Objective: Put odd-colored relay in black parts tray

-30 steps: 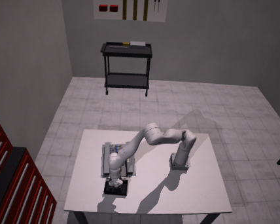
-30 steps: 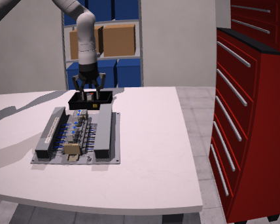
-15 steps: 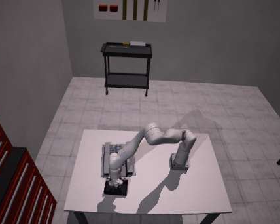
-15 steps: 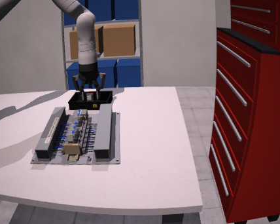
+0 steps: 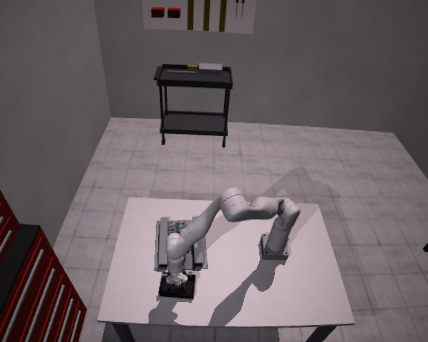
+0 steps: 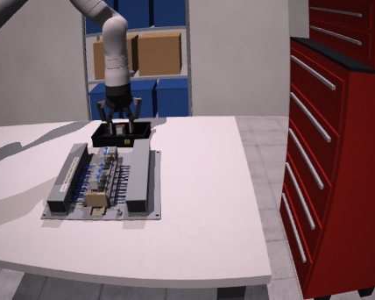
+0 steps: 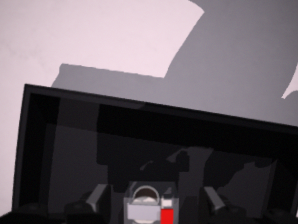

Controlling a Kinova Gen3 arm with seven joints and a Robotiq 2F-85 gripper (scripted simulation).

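My gripper is now 1 cm above the red-button relay. Round my hand: black parts tray: 2 cm below.
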